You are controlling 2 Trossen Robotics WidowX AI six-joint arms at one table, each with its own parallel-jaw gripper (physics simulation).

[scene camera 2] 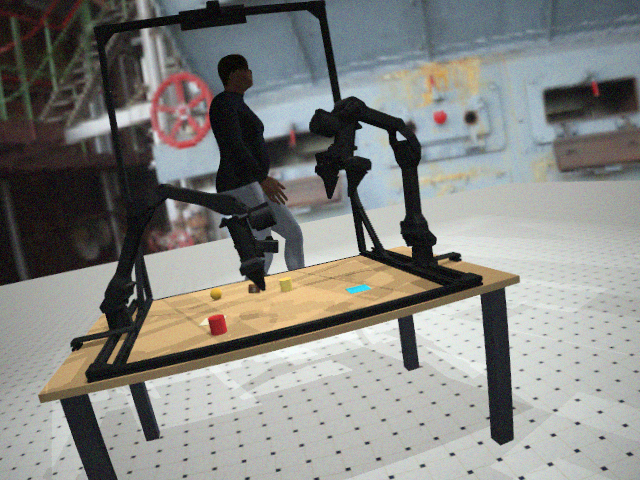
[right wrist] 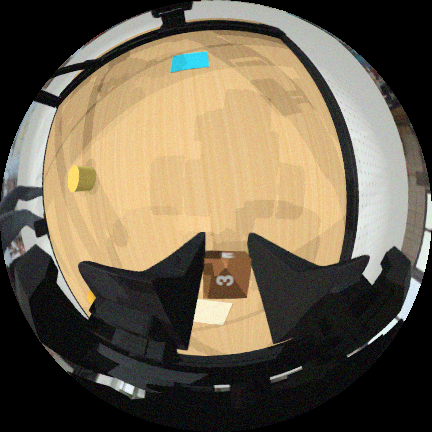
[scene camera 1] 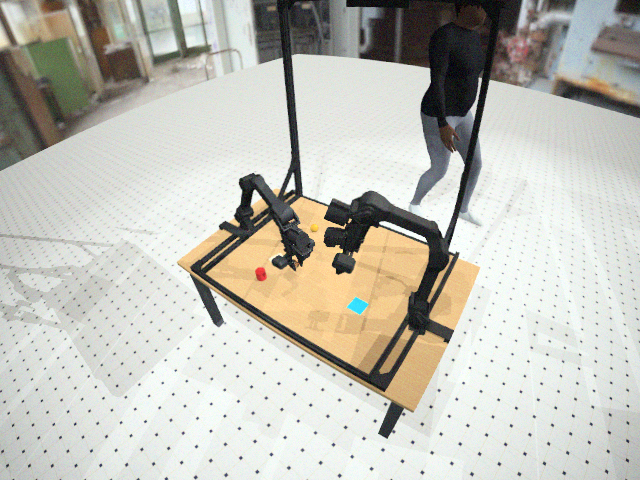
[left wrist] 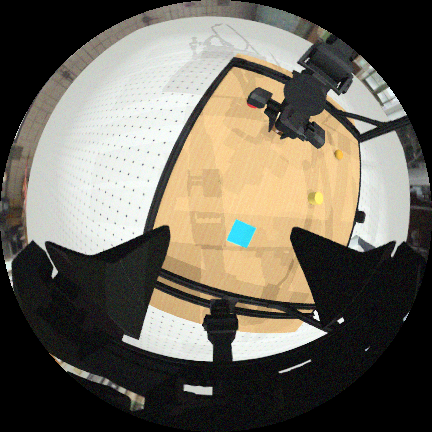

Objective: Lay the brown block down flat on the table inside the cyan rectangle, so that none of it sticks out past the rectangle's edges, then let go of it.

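Frame: origin at the left arm's base, x ahead, y left, z up, level; centimetres.
Seen in the pictures: left gripper, fingertip midpoint: (scene camera 2: 339, 197) (left wrist: 233, 232); right gripper, fingertip midpoint: (scene camera 2: 264, 289) (right wrist: 226, 237) (scene camera 1: 298, 268) (left wrist: 274, 134); left arm's base, link origin: (scene camera 2: 424, 263) (scene camera 1: 417, 324) (left wrist: 219, 306); right arm's base, link origin: (scene camera 2: 121, 327) (scene camera 1: 246, 227).
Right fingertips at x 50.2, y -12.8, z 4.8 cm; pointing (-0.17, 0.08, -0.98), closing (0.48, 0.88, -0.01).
Pixels of each thing's top centre, then the offset from my right fingertips to it. "spot": a spot on its surface instead.
- brown block, top centre: (right wrist: 226, 284) (scene camera 2: 253, 284) dz +1.9, dx +2.3, dy -1.3 cm
- cyan rectangle, surface spot: (right wrist: 189, 61) (left wrist: 241, 231) (scene camera 2: 355, 289) (scene camera 1: 356, 304) spot: dz -6.6, dx -25.8, dy +7.4 cm
- red cylinder, top centre: (scene camera 2: 215, 317) (scene camera 1: 260, 270) dz -2.5, dx +16.4, dy +2.9 cm
- yellow ball, top centre: (right wrist: 89, 301) (scene camera 2: 214, 288) (left wrist: 341, 152) (scene camera 1: 314, 224) dz -2.8, dx +3.2, dy -32.1 cm
- yellow cylinder, top centre: (right wrist: 72, 178) (left wrist: 318, 197) (scene camera 2: 284, 278) dz -2.9, dx -15.4, dy -16.0 cm
- cream patch, surface spot: (right wrist: 212, 312) spot: dz -6.6, dx +13.8, dy -8.3 cm
The brown block (right wrist: 225, 278) (scene camera 2: 253, 288), marked "3", sits between the fingers of my right gripper (right wrist: 226, 237) (scene camera 1: 295, 262) (scene camera 2: 255, 282), which is shut on it and holds it low over the table's left part. The block is mostly hidden in scene camera 1. The cyan rectangle (scene camera 1: 357, 305) (scene camera 2: 358, 289) (left wrist: 241, 233) (right wrist: 189, 61) lies flat on the table well to the right of the block, with nothing on it. My left gripper (scene camera 1: 343, 263) (scene camera 2: 341, 187) (left wrist: 233, 232) is open and empty, high above the table's middle.
A red cylinder (scene camera 1: 260, 273) (scene camera 2: 217, 324), a yellow ball (scene camera 1: 313, 228) (scene camera 2: 216, 293) (left wrist: 339, 153) and a yellow cylinder (scene camera 2: 286, 284) (left wrist: 315, 198) (right wrist: 81, 178) stand on the table. A cream patch (right wrist: 212, 312) lies under my right gripper. A person (scene camera 1: 451, 119) (scene camera 2: 242, 143) walks behind the table.
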